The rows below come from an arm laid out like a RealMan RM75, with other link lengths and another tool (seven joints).
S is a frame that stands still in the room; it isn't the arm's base.
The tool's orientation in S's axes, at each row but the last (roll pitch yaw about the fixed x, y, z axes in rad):
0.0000, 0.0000, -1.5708
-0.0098, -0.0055, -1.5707
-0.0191, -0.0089, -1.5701
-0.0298, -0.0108, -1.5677
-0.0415, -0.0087, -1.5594
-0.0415, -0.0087, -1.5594
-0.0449, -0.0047, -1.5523
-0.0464, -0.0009, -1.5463
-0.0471, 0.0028, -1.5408
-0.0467, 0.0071, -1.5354
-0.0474, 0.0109, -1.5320
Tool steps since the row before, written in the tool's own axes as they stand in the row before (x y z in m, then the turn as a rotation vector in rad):
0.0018, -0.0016, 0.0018, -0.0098, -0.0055, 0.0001
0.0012, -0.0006, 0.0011, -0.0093, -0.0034, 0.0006
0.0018, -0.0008, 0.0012, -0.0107, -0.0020, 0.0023
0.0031, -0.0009, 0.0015, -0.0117, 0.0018, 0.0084
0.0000, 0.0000, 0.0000, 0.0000, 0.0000, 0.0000
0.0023, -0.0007, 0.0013, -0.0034, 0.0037, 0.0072
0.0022, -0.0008, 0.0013, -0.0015, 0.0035, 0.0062
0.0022, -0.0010, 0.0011, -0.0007, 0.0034, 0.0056
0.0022, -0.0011, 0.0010, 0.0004, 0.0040, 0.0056
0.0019, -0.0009, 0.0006, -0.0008, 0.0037, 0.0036
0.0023, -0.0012, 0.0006, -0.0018, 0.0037, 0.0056
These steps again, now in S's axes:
-0.0016, -0.0018, 0.0018, -0.0055, 0.0098, 0.0001
-0.0006, -0.0012, 0.0011, -0.0034, 0.0093, 0.0006
-0.0008, -0.0018, 0.0012, -0.0020, 0.0107, 0.0022
-0.0008, -0.0031, 0.0016, 0.0020, 0.0118, 0.0082
0.0000, 0.0000, 0.0000, 0.0000, 0.0000, 0.0000
-0.0006, -0.0023, 0.0013, 0.0040, 0.0035, 0.0070
-0.0007, -0.0022, 0.0013, 0.0037, 0.0016, 0.0060
-0.0009, -0.0022, 0.0011, 0.0036, 0.0008, 0.0054
-0.0010, -0.0022, 0.0010, 0.0043, -0.0003, 0.0054
-0.0008, -0.0019, 0.0006, 0.0038, 0.0009, 0.0034
-0.0011, -0.0024, 0.0006, 0.0039, 0.0019, 0.0054

